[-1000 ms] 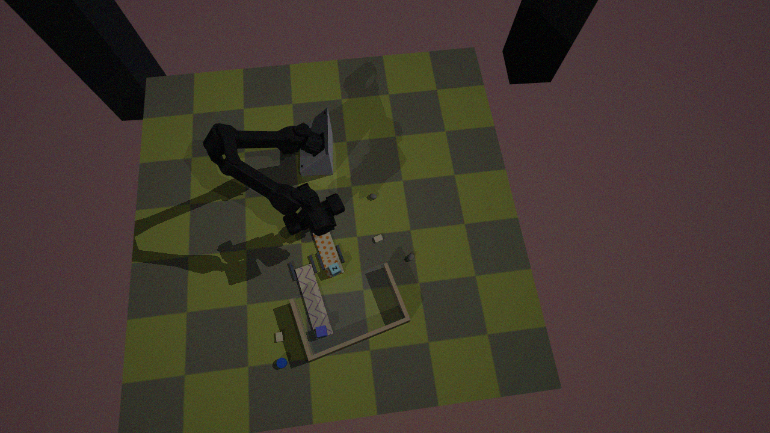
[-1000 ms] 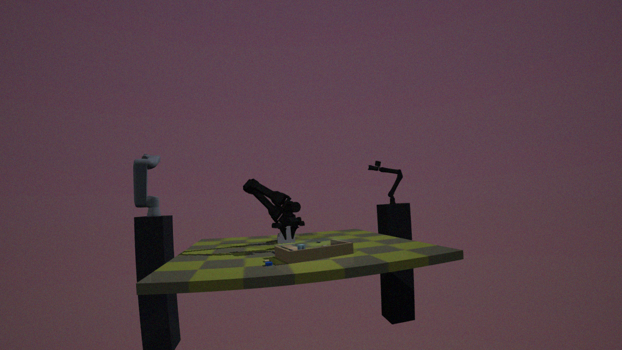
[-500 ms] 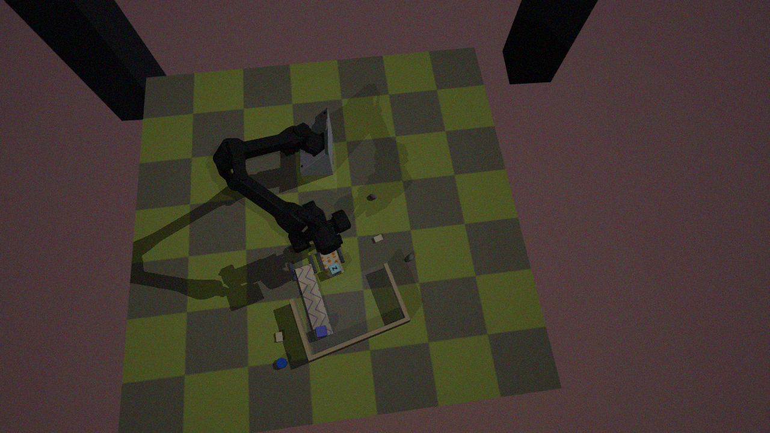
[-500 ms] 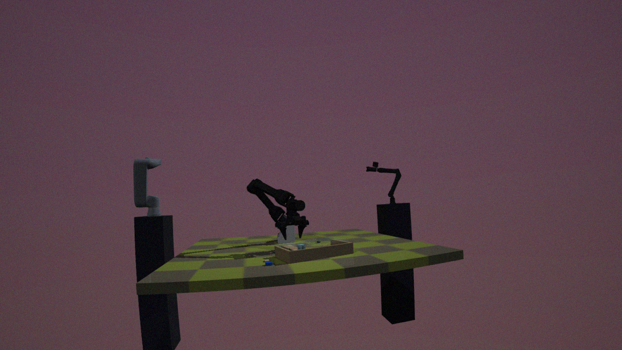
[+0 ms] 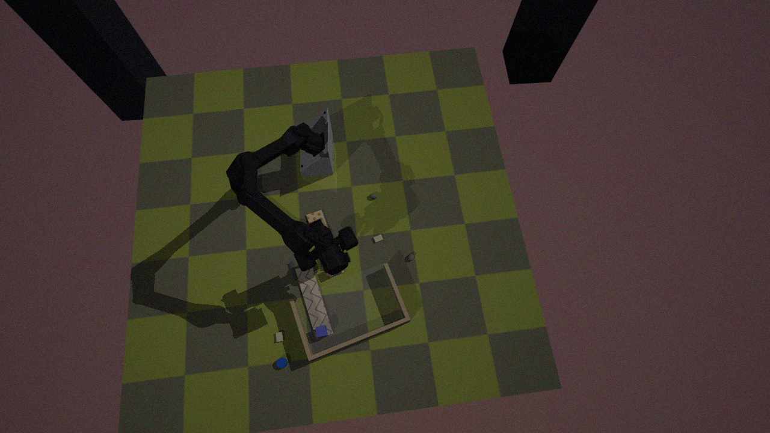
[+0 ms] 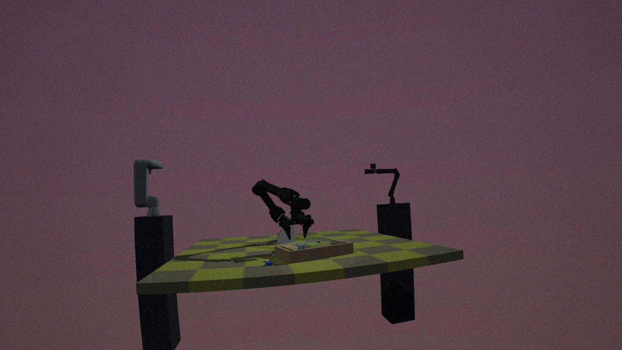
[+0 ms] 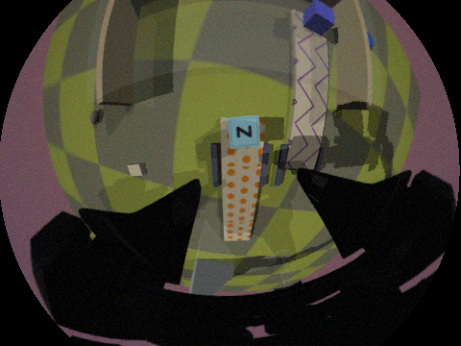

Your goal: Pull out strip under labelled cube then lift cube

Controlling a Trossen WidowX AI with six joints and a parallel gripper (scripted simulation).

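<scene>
My gripper tip is now 3 cm short of the labelled cube, 1 cm to the right of it and 4 cm above it. Round my gripper tip: blue disc: 31 cm ahead, 16 cm to the right, 6 cm below; then dotted strip: 6 cm behind, 2 cm to the right, 6 cm below.
</scene>
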